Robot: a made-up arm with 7 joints.
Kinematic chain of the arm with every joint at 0, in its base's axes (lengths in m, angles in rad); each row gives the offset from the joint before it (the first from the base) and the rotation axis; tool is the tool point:
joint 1: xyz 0 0 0.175 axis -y
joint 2: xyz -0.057 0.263 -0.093 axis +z
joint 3: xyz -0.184 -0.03 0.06 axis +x
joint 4: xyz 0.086 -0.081 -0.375 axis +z
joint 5: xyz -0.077 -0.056 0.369 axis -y
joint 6: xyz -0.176 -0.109 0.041 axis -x
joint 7: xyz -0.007 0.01 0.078 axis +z
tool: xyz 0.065 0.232 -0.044
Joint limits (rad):
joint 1: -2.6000..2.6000
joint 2: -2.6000..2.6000
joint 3: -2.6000..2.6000
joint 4: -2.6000..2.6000
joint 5: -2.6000..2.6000
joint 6: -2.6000..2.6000
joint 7: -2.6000..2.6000
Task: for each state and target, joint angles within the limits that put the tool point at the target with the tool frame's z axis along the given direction. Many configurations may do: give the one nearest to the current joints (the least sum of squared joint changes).
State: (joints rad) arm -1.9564 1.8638 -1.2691 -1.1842 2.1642 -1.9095 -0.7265
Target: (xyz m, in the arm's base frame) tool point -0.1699 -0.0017 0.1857 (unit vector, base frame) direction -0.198 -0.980 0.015
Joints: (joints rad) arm -1.7947 1.5377 -1.5443 -1.7134 2.4657 -1.4849 -1.0306
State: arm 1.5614 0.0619 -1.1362 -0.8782 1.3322 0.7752 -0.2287
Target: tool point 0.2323 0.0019 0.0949 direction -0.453 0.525 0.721
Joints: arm 2.3520 0.0157 -0.4408 -1.1026 1.1262 1.4539 -0.1285
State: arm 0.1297 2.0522 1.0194 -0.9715 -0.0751 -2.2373 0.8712
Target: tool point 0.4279 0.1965 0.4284 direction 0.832 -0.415 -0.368
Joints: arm 0.1658 2.5017 0.9201 -1.0208 -0.2204 -1.7845 0.6447
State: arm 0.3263 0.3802 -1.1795 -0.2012 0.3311 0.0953 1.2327
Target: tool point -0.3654 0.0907 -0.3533 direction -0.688 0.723 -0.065
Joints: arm 0.8464 0.0963 -1.0396 -0.3508 0.4178 -0.1663 1.5861
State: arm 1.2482 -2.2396 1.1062 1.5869 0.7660 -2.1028 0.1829
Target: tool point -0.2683 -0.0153 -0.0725 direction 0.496 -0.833 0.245
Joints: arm 0.9189 -1.4215 0.5642 1.7780 -0.0255 -1.9862 0.0266
